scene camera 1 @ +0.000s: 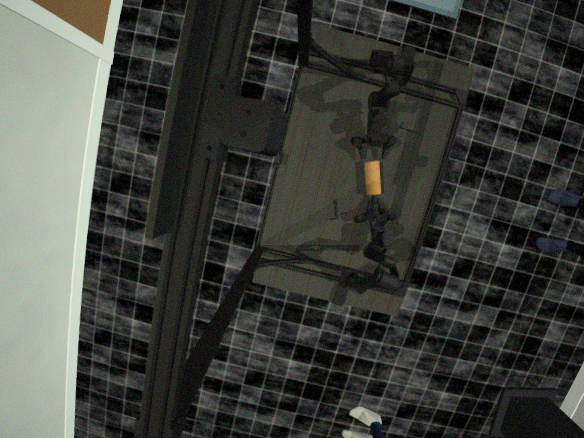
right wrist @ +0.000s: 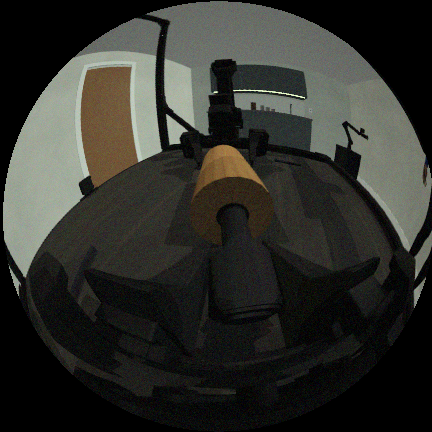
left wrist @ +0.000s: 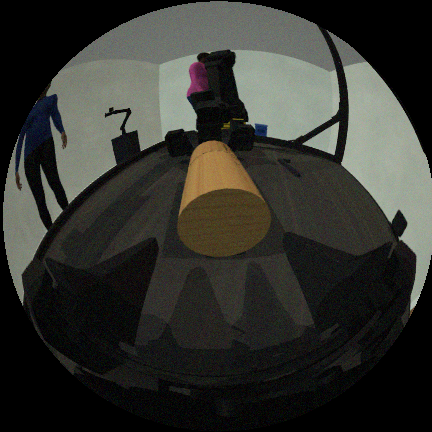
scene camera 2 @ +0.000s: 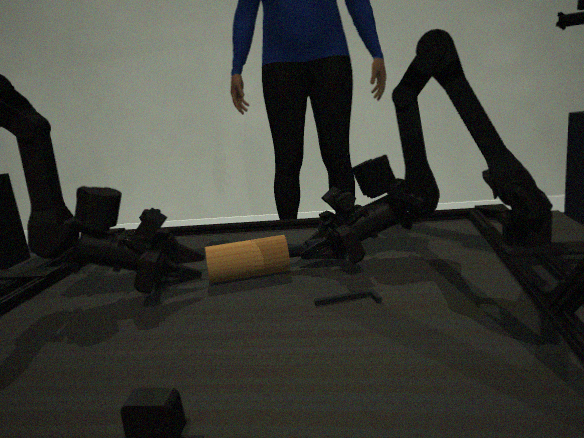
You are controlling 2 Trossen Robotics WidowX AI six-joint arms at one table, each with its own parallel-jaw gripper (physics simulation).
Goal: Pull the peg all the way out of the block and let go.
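Where they show: left gripper, fingertip midpoint: point(scene camera 1: 372, 159) point(left wrist: 220, 241) point(scene camera 2: 202, 266); right gripper, fingertip midpoint: point(scene camera 1: 373, 198) point(right wrist: 236, 245) point(scene camera 2: 298, 254); left arm's base at its link origin: point(scene camera 1: 377, 64); right arm's base at its link origin: point(scene camera 1: 352, 279) point(scene camera 2: 527, 244).
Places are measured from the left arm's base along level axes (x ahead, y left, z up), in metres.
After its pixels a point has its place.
The block, a light wooden cylinder point(scene camera 1: 372, 177) @(x 0.489, y -0.046, z 0.046 m) point(scene camera 2: 247, 259) @(x 0.492, y -0.070, z 0.023 m) point(left wrist: 215, 175) @(x 0.438, y -0.036, z 0.047 m) point(right wrist: 227, 162) @(x 0.530, y -0.036, z 0.047 m), lies on its side between the two grippers. The peg point(right wrist: 245, 280) @(x 0.627, y -0.032, z 0.030 m), dark and round with a wider outer part, has its thin end in the hole of the block's end face in the right wrist view; how deep it sits is hidden. My right gripper point(scene camera 1: 374, 201) @(x 0.588, y -0.032, z 0.006 m) point(scene camera 2: 302, 254) @(x 0.588, y -0.032, z 0.006 m) point(right wrist: 236, 245) @(x 0.588, y -0.032, z 0.006 m) is shut on the peg's wider part. My left gripper point(scene camera 1: 371, 156) @(x 0.411, y -0.037, z 0.013 m) point(scene camera 2: 201, 265) @(x 0.411, y -0.037, z 0.013 m) point(left wrist: 220, 241) @(x 0.411, y -0.037, z 0.013 m) is open at the block's opposite, plain end, fingers spread wide with nothing between them.
A dark L-shaped bar point(scene camera 1: 335, 210) @(x 0.634, y -0.207, z -0.011 m) point(scene camera 2: 347, 298) @(x 0.633, y -0.207, z -0.016 m) point(left wrist: 290, 167) @(x 0.615, y -0.201, z -0.012 m) lies on the table to one side of the block. A dark box point(scene camera 2: 152, 412) @(x 0.387, y -0.470, z 0.028 m) shows at the bottom of scene camera 2. Dark frame rails edge the table. A person in blue point(scene camera 2: 306, 35) stands behind it.
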